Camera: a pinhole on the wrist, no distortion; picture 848 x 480 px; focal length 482.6 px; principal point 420.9 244.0 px. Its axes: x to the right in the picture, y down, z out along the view. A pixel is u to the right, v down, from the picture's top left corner.
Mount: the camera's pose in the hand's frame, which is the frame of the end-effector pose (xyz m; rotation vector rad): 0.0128 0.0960 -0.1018 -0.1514 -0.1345 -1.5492
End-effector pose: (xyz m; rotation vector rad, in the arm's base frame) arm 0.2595 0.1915 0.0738 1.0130 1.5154 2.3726
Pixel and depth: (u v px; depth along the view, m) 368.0 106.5 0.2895
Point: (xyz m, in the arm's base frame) 0.4592 0.2084 0.2410
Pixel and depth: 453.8 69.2 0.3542
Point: 0.5284 0.2647 0.2029
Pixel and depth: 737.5 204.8 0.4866
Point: 0.5083 0.5718 0.0696
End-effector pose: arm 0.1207 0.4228 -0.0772 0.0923 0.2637 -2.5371
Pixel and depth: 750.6 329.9 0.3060
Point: 0.0278 0.3765 0.1538
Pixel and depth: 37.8 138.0 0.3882
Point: 0.4422 0.0364 0.0735
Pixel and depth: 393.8 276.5 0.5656
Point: 0.1998 0.1121 0.3156
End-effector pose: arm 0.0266 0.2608 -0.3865 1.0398 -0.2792 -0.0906
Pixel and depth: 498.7 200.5 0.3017
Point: -0.0449 0.1440 -0.2034
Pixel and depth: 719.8 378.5 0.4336
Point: 0.0678 -0.1241 -0.2589
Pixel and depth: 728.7 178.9 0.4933
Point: -0.1275 -0.1629 -0.2926
